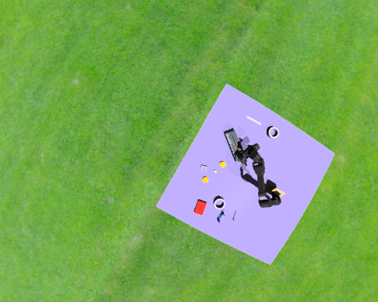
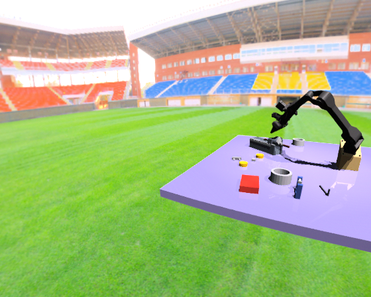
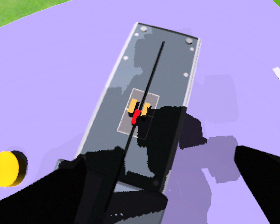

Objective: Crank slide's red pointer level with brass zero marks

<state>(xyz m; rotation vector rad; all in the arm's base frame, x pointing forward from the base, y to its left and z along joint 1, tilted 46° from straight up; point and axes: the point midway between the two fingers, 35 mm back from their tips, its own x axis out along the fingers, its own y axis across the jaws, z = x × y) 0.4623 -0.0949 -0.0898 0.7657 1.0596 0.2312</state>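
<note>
The brown crank handle lies 11 cm behind my gripper tip, 8 cm to the left of it and 7 cm below it. From my gripper tip the other things lie so: red pointer: 5 cm ahead, 6 cm below; white bar: 3 cm ahead, 30 cm to the right, 14 cm below; small grey bracket: 16 cm ahead, 32 cm to the left, 13 cm below.
</note>
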